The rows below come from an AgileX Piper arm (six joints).
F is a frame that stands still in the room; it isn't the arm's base.
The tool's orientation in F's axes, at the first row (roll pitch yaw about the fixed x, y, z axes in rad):
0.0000 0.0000 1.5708
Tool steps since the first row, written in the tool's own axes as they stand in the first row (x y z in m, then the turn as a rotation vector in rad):
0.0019 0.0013 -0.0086 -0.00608 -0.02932 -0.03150
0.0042 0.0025 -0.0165 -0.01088 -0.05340 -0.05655
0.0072 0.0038 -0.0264 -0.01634 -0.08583 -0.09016
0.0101 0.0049 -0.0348 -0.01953 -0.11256 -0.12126
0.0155 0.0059 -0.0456 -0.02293 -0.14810 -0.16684
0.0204 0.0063 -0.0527 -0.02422 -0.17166 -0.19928
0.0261 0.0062 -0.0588 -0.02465 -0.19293 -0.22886
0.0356 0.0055 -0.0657 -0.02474 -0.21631 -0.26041
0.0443 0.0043 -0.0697 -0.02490 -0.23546 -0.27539
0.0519 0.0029 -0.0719 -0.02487 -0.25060 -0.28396
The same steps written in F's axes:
-0.0013 0.0019 -0.0086 0.02932 -0.00608 -0.03150
-0.0025 0.0042 -0.0165 0.05340 -0.01088 -0.05655
-0.0038 0.0072 -0.0264 0.08583 -0.01634 -0.09016
-0.0049 0.0101 -0.0348 0.11256 -0.01953 -0.12126
-0.0059 0.0155 -0.0456 0.14810 -0.02293 -0.16684
-0.0063 0.0204 -0.0527 0.17166 -0.02422 -0.19928
-0.0062 0.0261 -0.0588 0.19293 -0.02465 -0.22886
-0.0055 0.0356 -0.0657 0.21631 -0.02474 -0.26041
-0.0043 0.0443 -0.0697 0.23546 -0.02490 -0.27539
-0.0029 0.0519 -0.0719 0.25060 -0.02487 -0.28396

